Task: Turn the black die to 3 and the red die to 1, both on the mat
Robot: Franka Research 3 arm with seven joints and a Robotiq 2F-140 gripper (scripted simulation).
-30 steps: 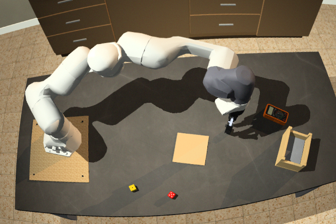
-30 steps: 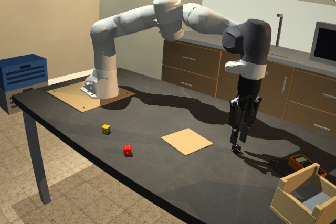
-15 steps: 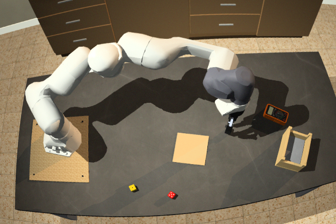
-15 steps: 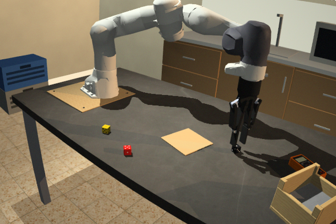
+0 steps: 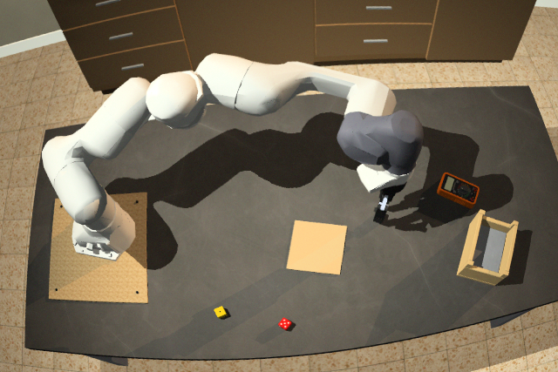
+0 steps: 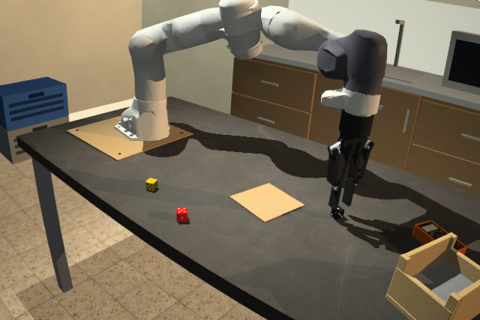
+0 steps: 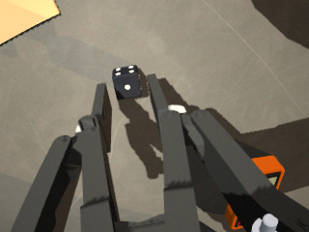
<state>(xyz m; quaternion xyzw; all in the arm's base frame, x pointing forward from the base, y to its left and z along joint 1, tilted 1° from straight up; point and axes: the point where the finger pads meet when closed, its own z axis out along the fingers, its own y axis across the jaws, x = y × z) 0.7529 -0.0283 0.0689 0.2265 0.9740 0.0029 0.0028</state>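
My gripper is now 50 mm above the black die. Also, from my hand: wooden box 300 mm ahead, 170 mm to the right, 20 mm below; tan mat 180 mm behind, 60 mm to the right, 60 mm below; orange multimeter 260 mm ahead, 50 mm below, 40 mm to the left.
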